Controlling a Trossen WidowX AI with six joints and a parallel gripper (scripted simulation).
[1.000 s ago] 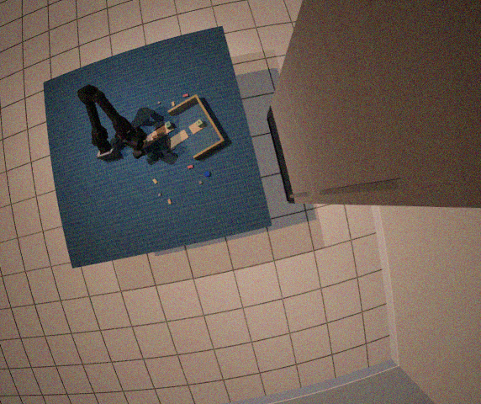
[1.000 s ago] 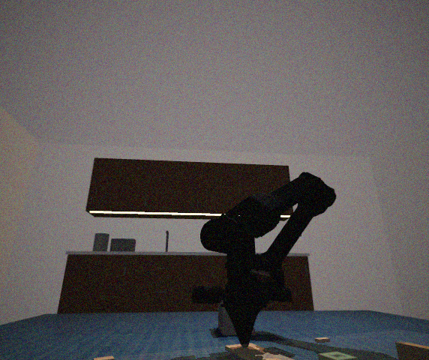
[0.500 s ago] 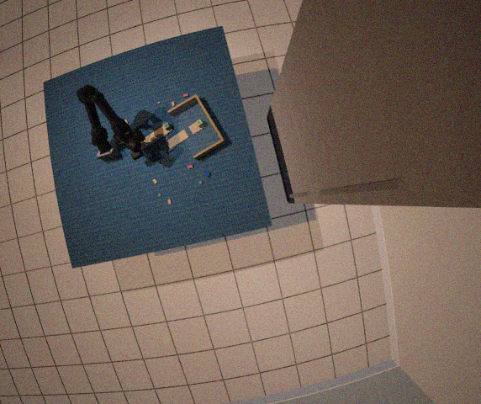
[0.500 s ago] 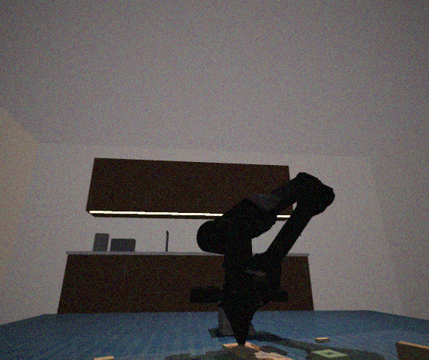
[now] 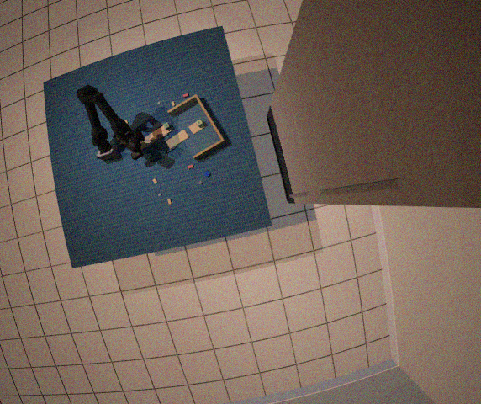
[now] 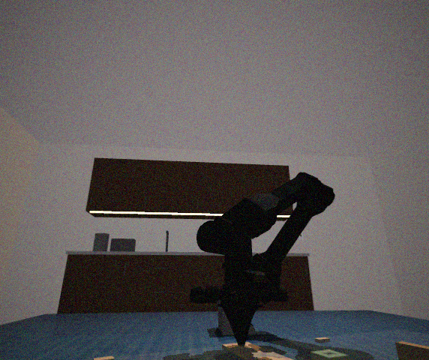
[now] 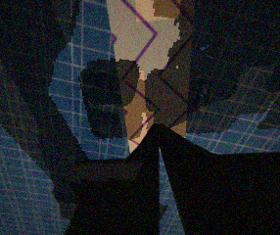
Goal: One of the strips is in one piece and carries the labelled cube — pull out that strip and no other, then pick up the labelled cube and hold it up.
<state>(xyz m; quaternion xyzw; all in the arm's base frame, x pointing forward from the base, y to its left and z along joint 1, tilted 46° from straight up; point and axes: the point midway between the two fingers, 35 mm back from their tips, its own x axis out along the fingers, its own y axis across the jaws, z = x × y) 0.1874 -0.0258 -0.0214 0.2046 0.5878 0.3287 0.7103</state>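
My gripper tip is 100 mm short of the strip and 30 mm to the right of it.
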